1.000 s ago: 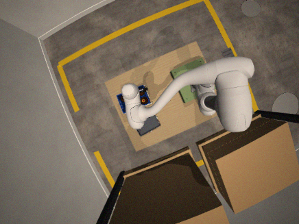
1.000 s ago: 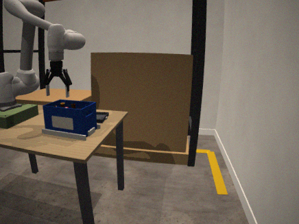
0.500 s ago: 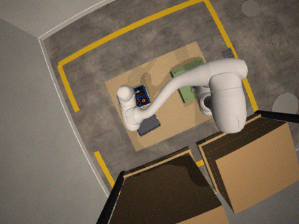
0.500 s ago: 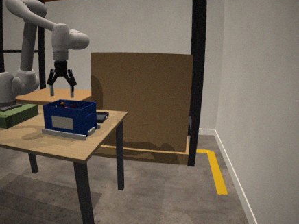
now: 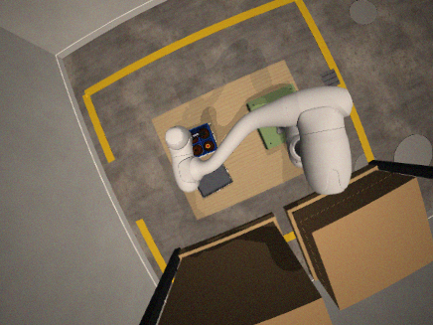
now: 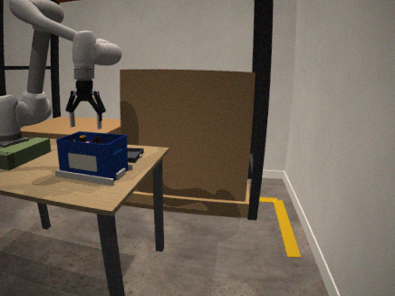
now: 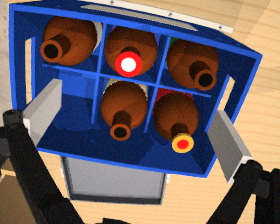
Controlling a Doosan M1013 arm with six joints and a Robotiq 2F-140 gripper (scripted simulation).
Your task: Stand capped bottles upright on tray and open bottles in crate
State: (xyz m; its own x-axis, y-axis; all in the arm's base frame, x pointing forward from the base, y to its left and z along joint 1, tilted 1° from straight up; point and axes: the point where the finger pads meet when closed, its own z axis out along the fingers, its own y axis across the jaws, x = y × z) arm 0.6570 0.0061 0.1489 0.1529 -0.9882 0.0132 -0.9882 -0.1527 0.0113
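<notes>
My gripper is now 15 cm above the blue crate, 3 cm to the right of it and 1 cm short of it. From my hand the other things lie so: grey tray 30 cm to the left, 22 cm below, 5 cm behind; then brown capped bottle 15 cm below, 9 cm behind, 6 cm to the left; then uncapped bottle 15 cm below, 10 cm ahead.
</notes>
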